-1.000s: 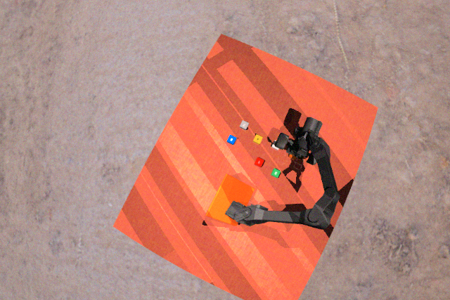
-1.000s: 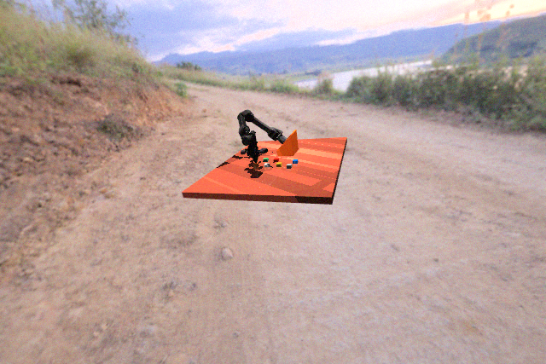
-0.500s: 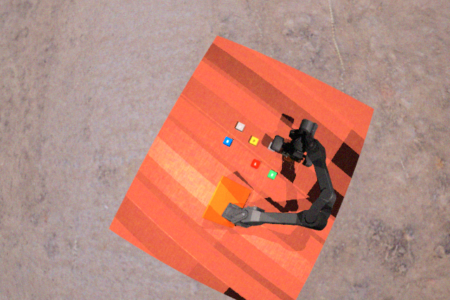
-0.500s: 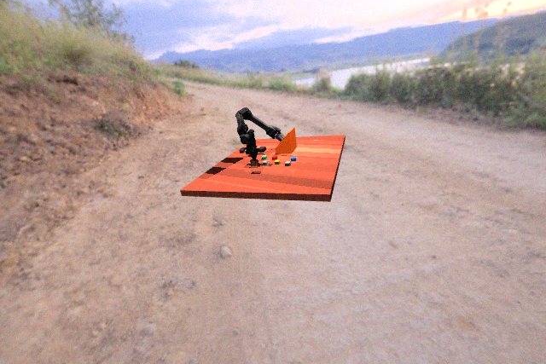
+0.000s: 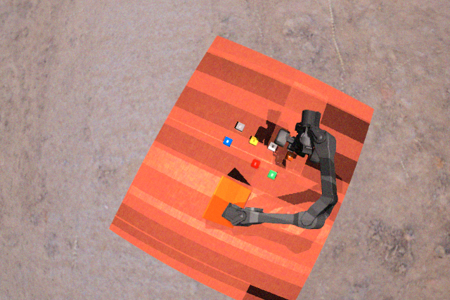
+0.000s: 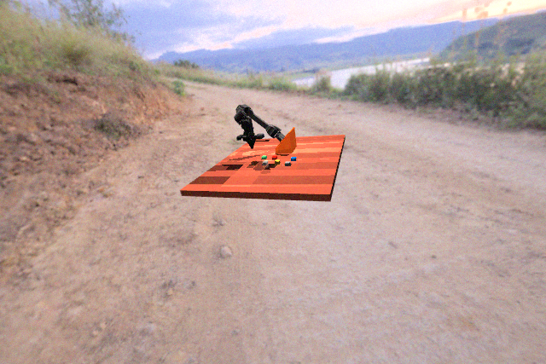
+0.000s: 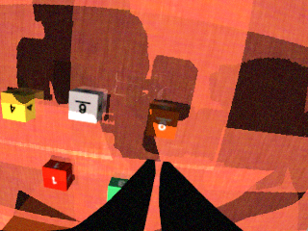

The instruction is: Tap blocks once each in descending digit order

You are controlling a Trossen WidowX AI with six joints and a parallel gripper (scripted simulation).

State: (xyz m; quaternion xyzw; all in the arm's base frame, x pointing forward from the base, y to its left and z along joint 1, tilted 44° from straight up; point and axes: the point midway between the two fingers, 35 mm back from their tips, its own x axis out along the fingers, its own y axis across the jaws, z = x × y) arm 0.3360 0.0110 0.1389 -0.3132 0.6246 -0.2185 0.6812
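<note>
My gripper tip is 25 cm to the right of the dark grey block, 11 cm above it and 1 cm past it. From my gripper tip the other things lie so: green block (12 cm behind, 11 cm below, 2 cm to the left); then white block (11 cm below, 8 cm to the left, 1 cm behind); then orange block (11 cm below, 1 cm to the right, 1 cm behind).
</note>
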